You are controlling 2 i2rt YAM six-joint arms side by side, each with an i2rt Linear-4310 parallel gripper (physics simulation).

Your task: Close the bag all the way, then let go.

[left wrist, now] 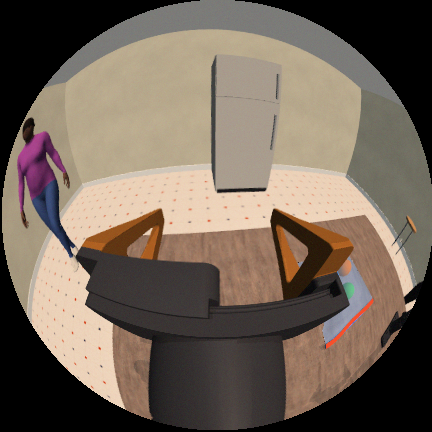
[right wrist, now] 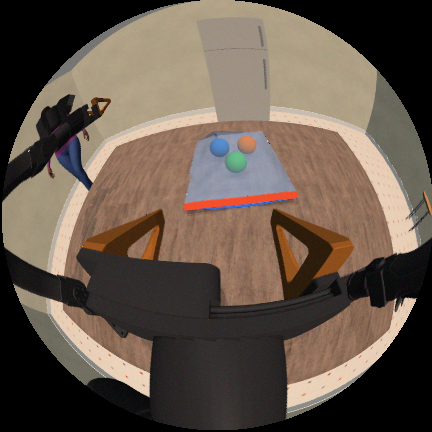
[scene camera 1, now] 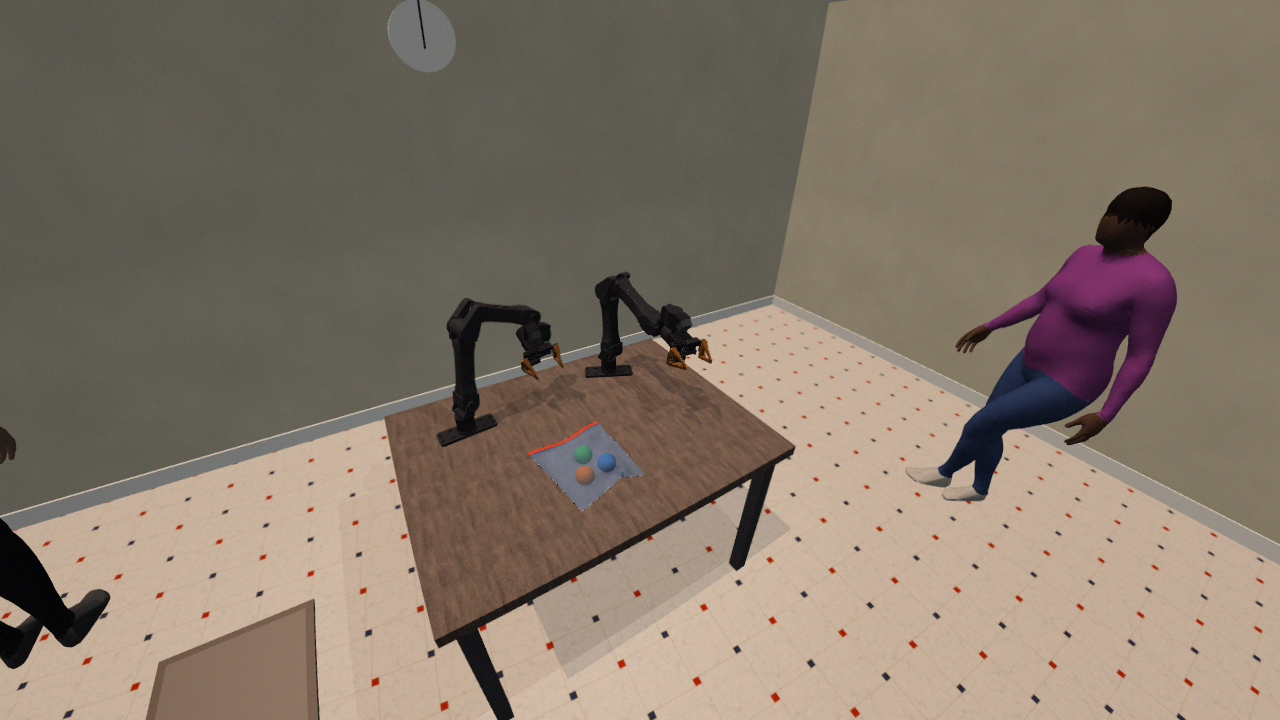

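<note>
A translucent blue-grey bag [scene camera 1: 611,445] [left wrist: 340,317] [right wrist: 240,185] lies flat on the table. A red-orange strip [scene camera 1: 563,441] [left wrist: 350,325] [right wrist: 241,200] runs along its edge nearest the arms; in the right wrist view some blue shows beneath the strip. Inside are a green ball [scene camera 1: 582,454] [left wrist: 349,290] [right wrist: 236,162], a blue ball [scene camera 1: 606,462] [right wrist: 219,147] and an orange ball [scene camera 1: 584,474] [left wrist: 345,267] [right wrist: 246,144]. My right gripper [scene camera 1: 549,371] [right wrist: 217,214] is open and empty above the table, on the strip side of the bag. My left gripper [scene camera 1: 692,360] [left wrist: 216,214] is open and empty, high and away from the bag.
The wooden table [scene camera 1: 483,546] bears both arm bases at its back edge. A person in a purple top [scene camera 1: 1105,304] [left wrist: 39,167] is beyond the table on the picture's right in scene camera 1. A fridge [left wrist: 245,140] [right wrist: 237,80] stands by the far wall.
</note>
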